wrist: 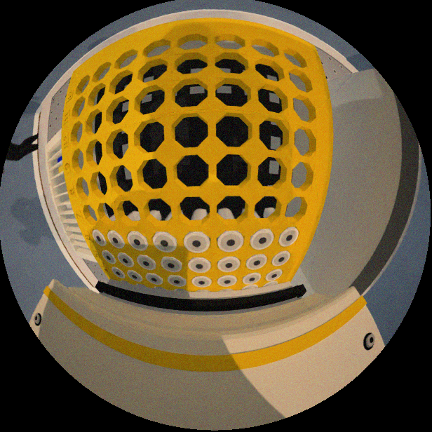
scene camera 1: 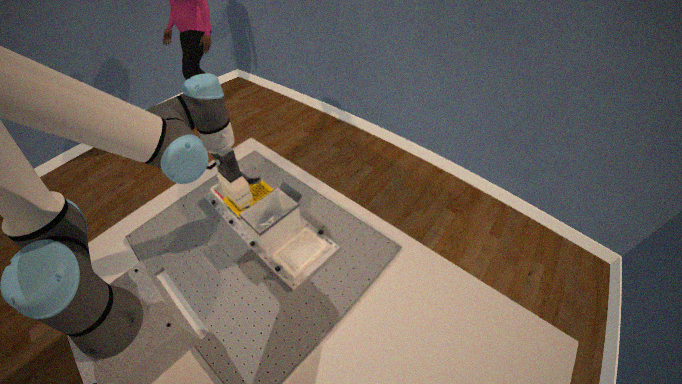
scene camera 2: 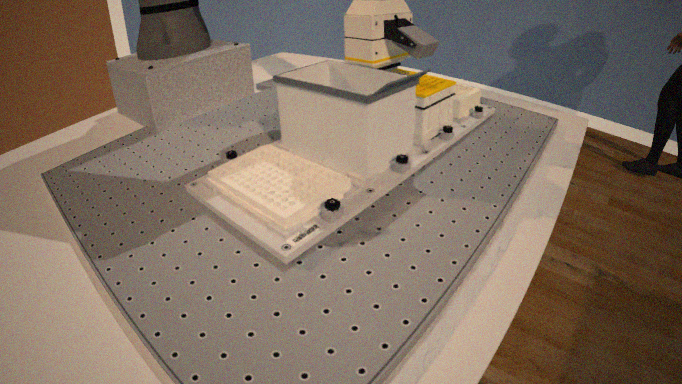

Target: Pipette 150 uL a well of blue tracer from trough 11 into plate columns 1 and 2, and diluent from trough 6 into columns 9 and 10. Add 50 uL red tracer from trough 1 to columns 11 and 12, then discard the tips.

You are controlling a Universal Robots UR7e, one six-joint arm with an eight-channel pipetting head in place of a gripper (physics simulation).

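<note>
The pipetting head (scene camera 1: 241, 202) (scene camera 2: 381, 66) (wrist: 201, 300) is low over the yellow tip rack (scene camera 1: 261, 190) (scene camera 2: 436, 86) (wrist: 212, 150). Its nozzles are hidden, so whether they touch or carry tips cannot be told. In the wrist view, rack columns 7 to 12 are open holes; three full columns of white tips show near the head, with a fourth partly hidden by its edge. The slotted trough block (scene camera 2: 467, 102) (wrist: 65, 200) stands beyond the rack, with a little blue in one slot in the wrist view. The white well plate (scene camera 1: 300, 250) (scene camera 2: 280, 185) lies at the carrier's near end; liquid in its wells cannot be made out.
A tall white open-topped bin (scene camera 1: 260, 223) (scene camera 2: 320, 125) (wrist: 367, 140) stands between rack and plate, with pale items inside. Black knobs line the carrier's edges. A white bar (scene camera 1: 181, 303) lies near the robot base. A person (scene camera 1: 191, 30) (scene camera 2: 667, 120) stands beyond the table.
</note>
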